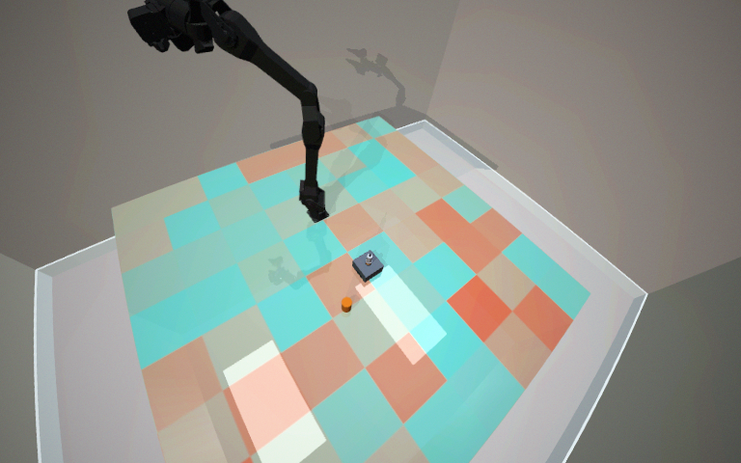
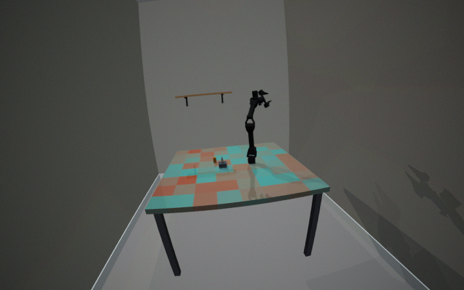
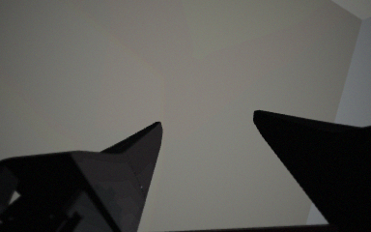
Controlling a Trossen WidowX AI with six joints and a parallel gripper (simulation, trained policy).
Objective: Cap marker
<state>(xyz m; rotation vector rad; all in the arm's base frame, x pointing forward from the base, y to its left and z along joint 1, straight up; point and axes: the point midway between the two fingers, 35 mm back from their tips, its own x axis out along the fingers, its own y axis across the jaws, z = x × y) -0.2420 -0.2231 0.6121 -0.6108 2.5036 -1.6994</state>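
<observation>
Now: gripper tip 63 cm short of the orange cap, 12 cm to the right of it and 59 cm above it. Round my gripper tip: dark holder block (56 cm ahead, 26 cm to the left, 60 cm below); then grey marker (56 cm ahead, 26 cm to the left, 55 cm below).
</observation>
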